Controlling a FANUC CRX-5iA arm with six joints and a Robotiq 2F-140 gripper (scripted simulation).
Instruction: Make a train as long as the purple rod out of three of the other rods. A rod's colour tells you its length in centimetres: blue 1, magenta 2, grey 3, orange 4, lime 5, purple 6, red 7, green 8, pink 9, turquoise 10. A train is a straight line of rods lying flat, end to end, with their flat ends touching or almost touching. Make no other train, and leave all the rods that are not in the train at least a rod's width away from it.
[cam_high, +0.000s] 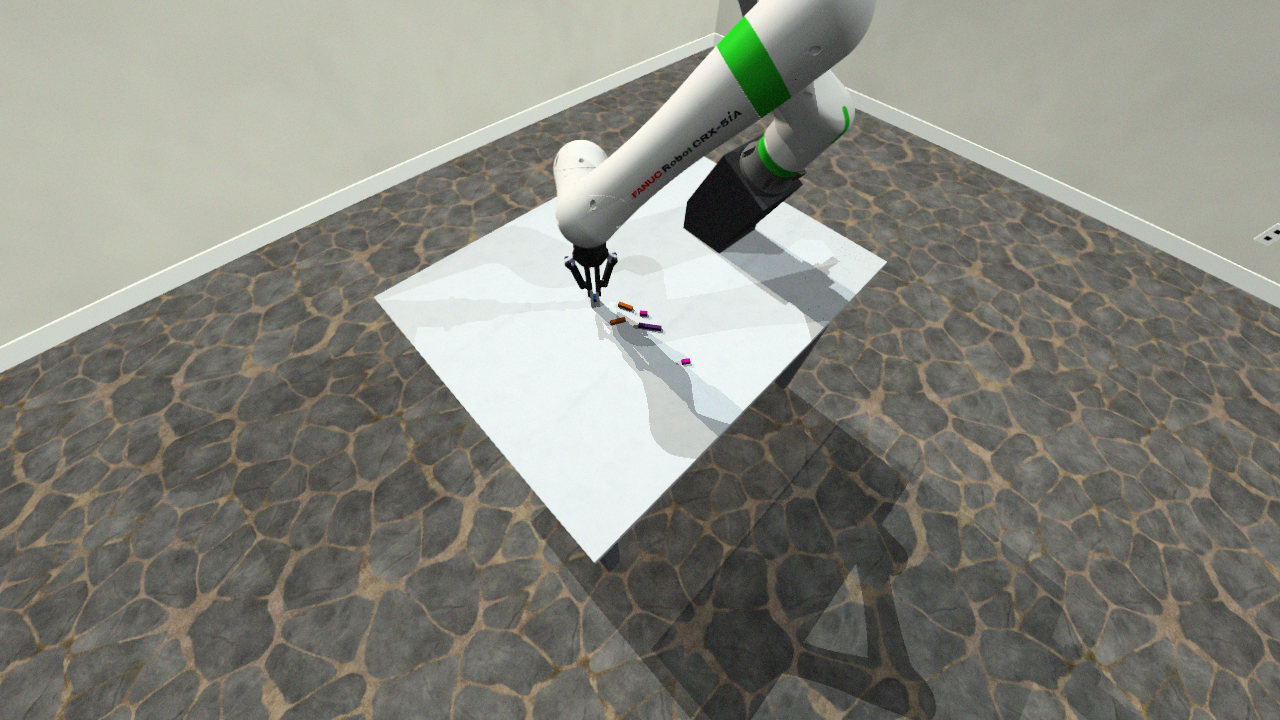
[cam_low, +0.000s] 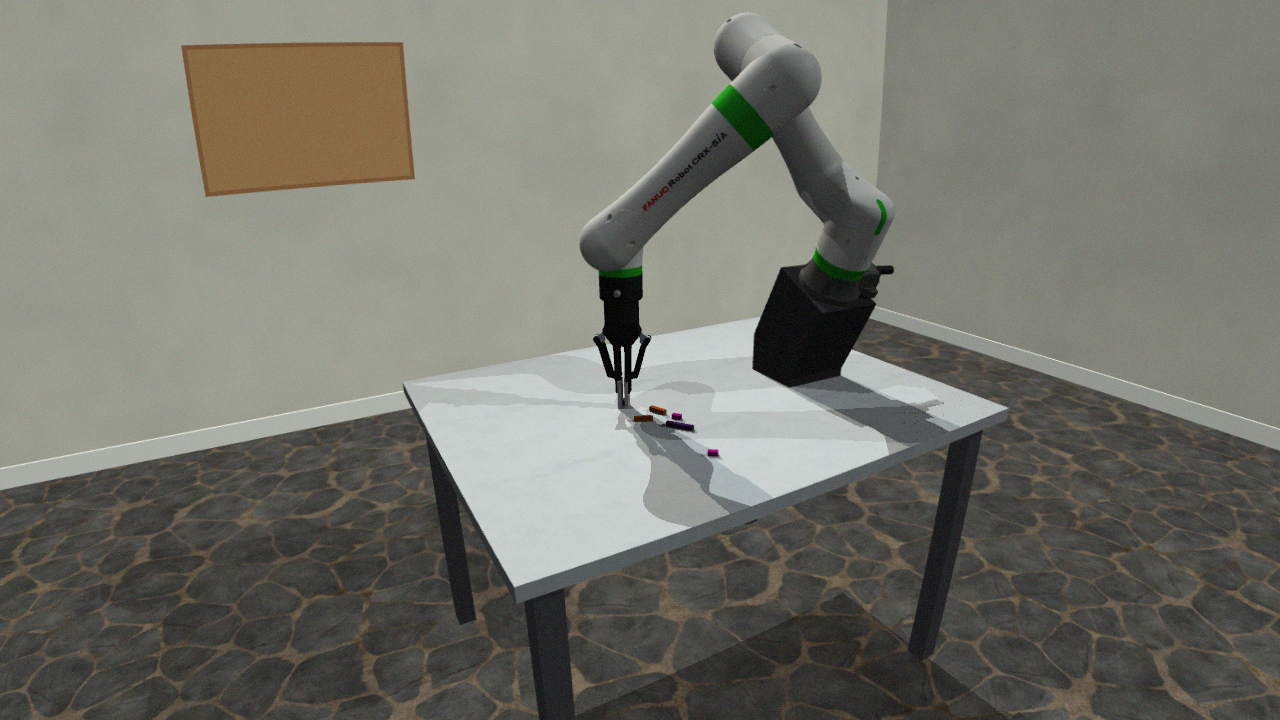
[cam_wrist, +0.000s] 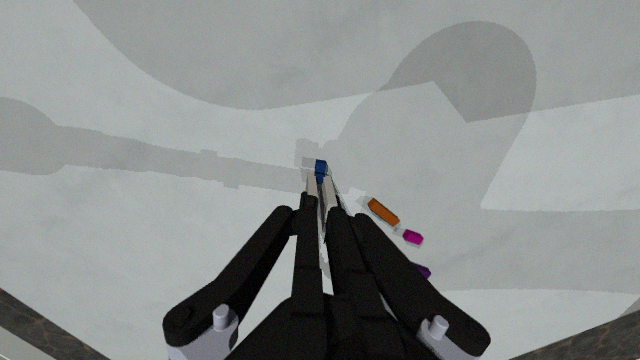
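Now: hand 7 cm past the purple rod, 15 cm to the right of it and 3 cm above it.
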